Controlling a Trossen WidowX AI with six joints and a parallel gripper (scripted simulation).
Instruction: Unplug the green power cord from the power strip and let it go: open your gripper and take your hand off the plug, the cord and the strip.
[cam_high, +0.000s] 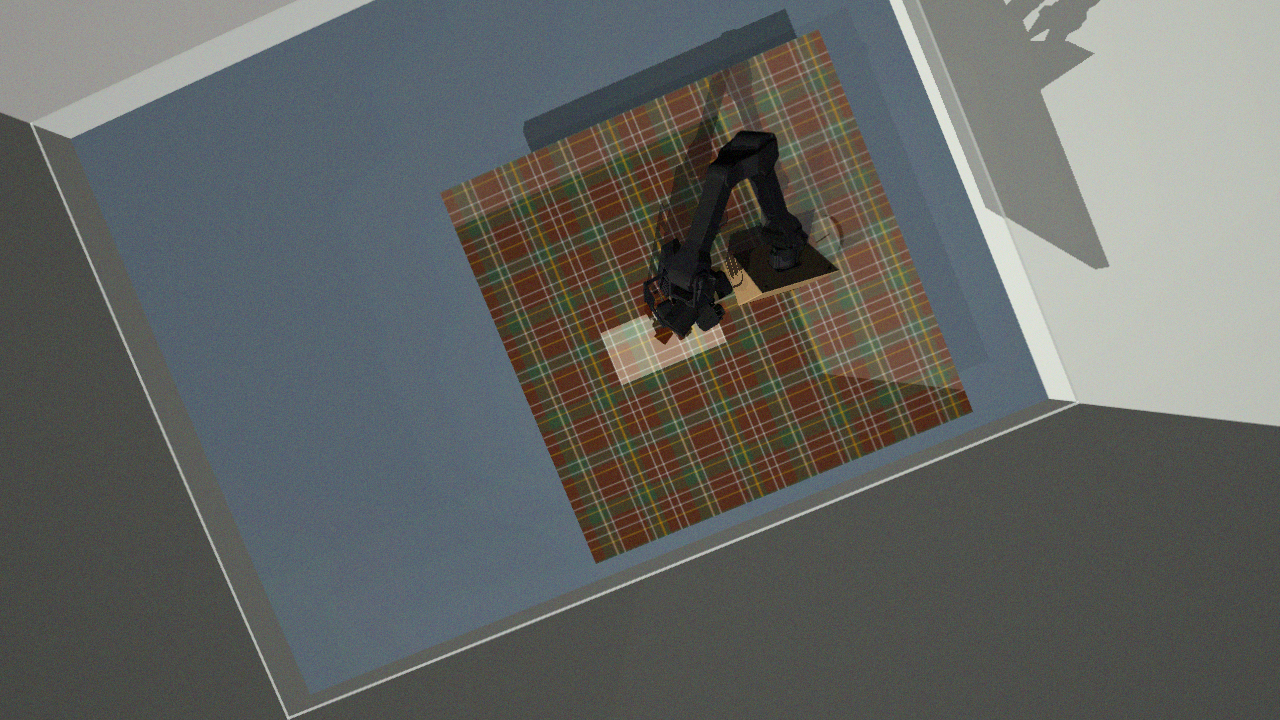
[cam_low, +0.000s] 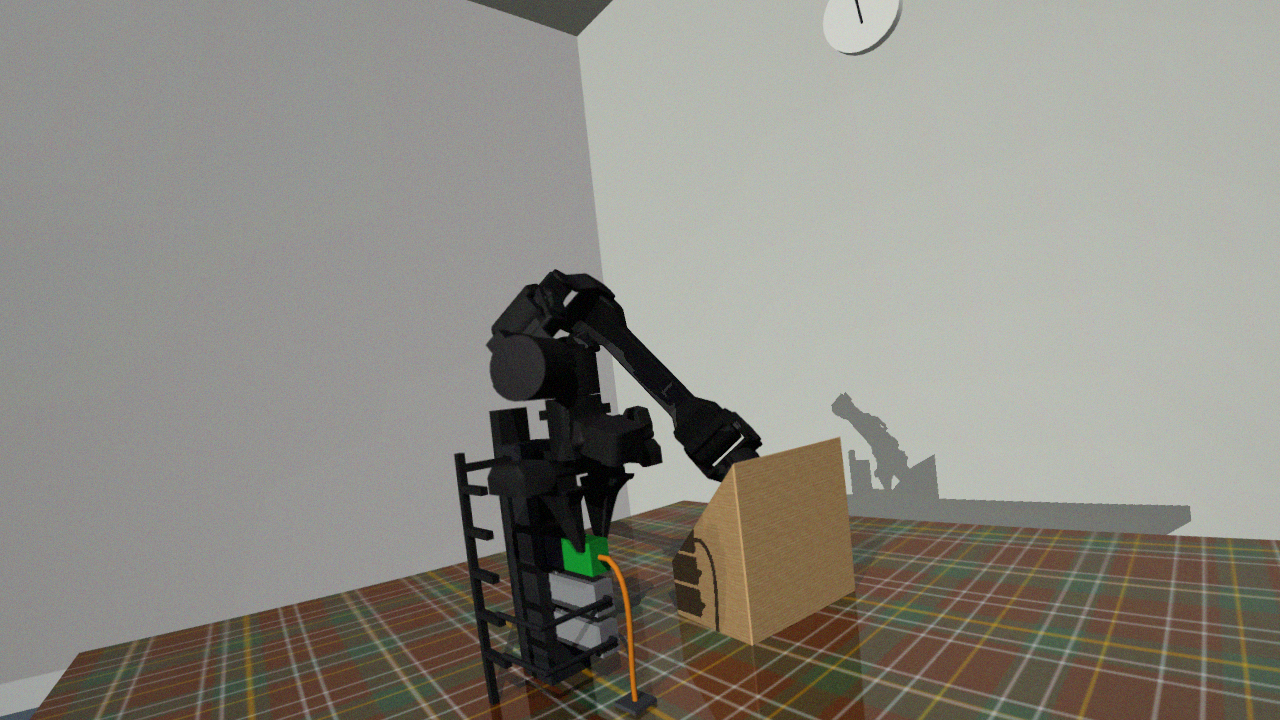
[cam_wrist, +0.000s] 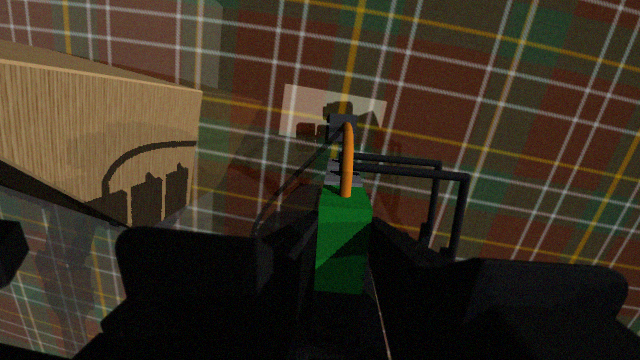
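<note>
The green plug is 3 cm to the right of my gripper tip and 1 cm ahead of it.
</note>
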